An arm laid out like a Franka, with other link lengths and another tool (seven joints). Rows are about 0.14 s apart.
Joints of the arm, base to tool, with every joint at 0 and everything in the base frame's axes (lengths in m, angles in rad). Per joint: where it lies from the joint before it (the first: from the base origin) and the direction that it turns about. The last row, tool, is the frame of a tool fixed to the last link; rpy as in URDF.
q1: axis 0 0 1 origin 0 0 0.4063
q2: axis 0 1 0 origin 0 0 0
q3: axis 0 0 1 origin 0 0 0.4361
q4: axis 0 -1 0 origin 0.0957 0 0
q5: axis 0 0 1 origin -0.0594 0 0.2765
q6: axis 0 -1 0 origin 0 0 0
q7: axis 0 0 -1 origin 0.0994 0 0
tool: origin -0.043 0.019 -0.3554 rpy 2.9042 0 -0.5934
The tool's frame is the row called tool.
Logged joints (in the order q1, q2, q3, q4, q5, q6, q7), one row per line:
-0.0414 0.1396 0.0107 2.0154 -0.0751 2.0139 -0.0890
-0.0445 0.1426 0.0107 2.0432 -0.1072 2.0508 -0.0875
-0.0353 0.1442 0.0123 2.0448 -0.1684 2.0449 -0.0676
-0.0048 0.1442 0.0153 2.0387 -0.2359 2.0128 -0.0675
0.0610 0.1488 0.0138 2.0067 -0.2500 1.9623 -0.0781
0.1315 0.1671 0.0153 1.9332 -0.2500 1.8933 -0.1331
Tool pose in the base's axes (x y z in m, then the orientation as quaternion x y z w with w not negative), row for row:
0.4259 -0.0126 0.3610 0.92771 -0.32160 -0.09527 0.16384
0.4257 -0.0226 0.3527 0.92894 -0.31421 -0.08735 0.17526
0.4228 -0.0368 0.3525 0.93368 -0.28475 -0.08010 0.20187
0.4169 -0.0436 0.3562 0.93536 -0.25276 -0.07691 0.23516
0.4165 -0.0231 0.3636 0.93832 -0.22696 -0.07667 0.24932
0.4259 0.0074 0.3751 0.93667 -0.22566 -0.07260 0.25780
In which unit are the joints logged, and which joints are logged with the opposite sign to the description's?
The joints are logged in radians. Opposite sign: q4, q7.
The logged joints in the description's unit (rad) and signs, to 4 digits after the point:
-0.0414 0.1396 0.0107 -2.0154 -0.0751 2.0139 0.0890
-0.0445 0.1426 0.0107 -2.0432 -0.1072 2.0508 0.0875
-0.0353 0.1442 0.0123 -2.0448 -0.1684 2.0449 0.0676
-0.0048 0.1442 0.0153 -2.0387 -0.2359 2.0128 0.0675
0.0610 0.1488 0.0138 -2.0067 -0.2500 1.9623 0.0781
0.1315 0.1671 0.0153 -1.9332 -0.2500 1.8933 0.1331

